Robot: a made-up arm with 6 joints. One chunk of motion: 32 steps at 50 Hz.
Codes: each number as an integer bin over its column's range. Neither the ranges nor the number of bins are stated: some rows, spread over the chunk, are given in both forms.
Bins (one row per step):
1: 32 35 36 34 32 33
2: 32 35 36 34 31 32
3: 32 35 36 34 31 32
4: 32 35 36 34 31 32
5: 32 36 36 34 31 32
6: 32 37 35 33 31 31
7: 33 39 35 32 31 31
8: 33 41 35 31 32 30
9: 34 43 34 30 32 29
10: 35 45 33 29 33 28
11: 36 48 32 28 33 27
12: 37 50 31 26 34 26
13: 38 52 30 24 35 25
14: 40 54 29 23 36 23
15: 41 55 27 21 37 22
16: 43 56 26 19 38 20
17: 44 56 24 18 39 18
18: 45 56 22 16 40 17
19: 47 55 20 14 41 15
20: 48 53 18 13 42 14
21: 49 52 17 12 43 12
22: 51 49 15 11 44 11
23: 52 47 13 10 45 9
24: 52 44 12 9 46 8
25: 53 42 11 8 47 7
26: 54 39 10 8 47 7
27: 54 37 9 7 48 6
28: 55 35 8 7 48 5
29: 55 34 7 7 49 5
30: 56 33 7 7 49 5
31: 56 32 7 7 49 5
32: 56 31 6 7 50 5
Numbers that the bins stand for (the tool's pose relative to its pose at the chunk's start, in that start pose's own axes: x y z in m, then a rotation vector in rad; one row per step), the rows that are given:
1: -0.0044 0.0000 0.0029 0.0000 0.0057 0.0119
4: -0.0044 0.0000 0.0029 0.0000 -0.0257 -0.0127
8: 0.0067 0.0086 -0.0022 -0.0600 0.0057 -0.0619
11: 0.0400 0.0186 -0.0175 -0.1200 0.0371 -0.1357
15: 0.0956 0.0286 -0.0429 -0.2600 0.1629 -0.2587
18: 0.1400 0.0300 -0.0683 -0.3600 0.2571 -0.3817
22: 0.2067 0.0200 -0.1038 -0.4600 0.3829 -0.5294
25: 0.2289 0.0100 -0.1241 -0.5200 0.4771 -0.6278
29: 0.2511 -0.0014 -0.1444 -0.5400 0.5400 -0.6770
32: 0.2622 -0.0057 -0.1495 -0.5400 0.5714 -0.6770
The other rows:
2: -0.0044 0.0000 0.0029 0.0000 -0.0257 -0.0127
3: -0.0044 0.0000 0.0029 0.0000 -0.0257 -0.0127
5: -0.0044 0.0014 0.0029 0.0000 -0.0257 -0.0127
6: -0.0044 0.0029 -0.0022 -0.0200 -0.0257 -0.0373
7: 0.0067 0.0057 -0.0022 -0.0400 -0.0257 -0.0373
9: 0.0178 0.0114 -0.0073 -0.0800 0.0057 -0.0865
10: 0.0289 0.0143 -0.0124 -0.1000 0.0371 -0.1111
12: 0.0511 0.0214 -0.0225 -0.1600 0.0686 -0.1603
13: 0.0622 0.0243 -0.0276 -0.2000 0.1000 -0.1849
14: 0.0844 0.0271 -0.0327 -0.2200 0.1314 -0.2341
16: 0.1178 0.0300 -0.0479 -0.3000 0.1943 -0.3079
17: 0.1289 0.0300 -0.0581 -0.3200 0.2257 -0.3571
19: 0.1622 0.0286 -0.0784 -0.4000 0.2886 -0.4310
20: 0.1733 0.0257 -0.0886 -0.4200 0.3200 -0.4556
21: 0.1844 0.0243 -0.0937 -0.4400 0.3514 -0.5048
23: 0.2178 0.0171 -0.1140 -0.4800 0.4143 -0.5786
24: 0.2178 0.0129 -0.1190 -0.5000 0.4457 -0.6032
26: 0.2400 0.0057 -0.1292 -0.5200 0.4771 -0.6278
27: 0.2400 0.0029 -0.1343 -0.5400 0.5086 -0.6524
28: 0.2511 0.0000 -0.1394 -0.5400 0.5086 -0.6770
30: 0.2622 -0.0029 -0.1444 -0.5400 0.5400 -0.6770
31: 0.2622 -0.0043 -0.1444 -0.5400 0.5400 -0.6770

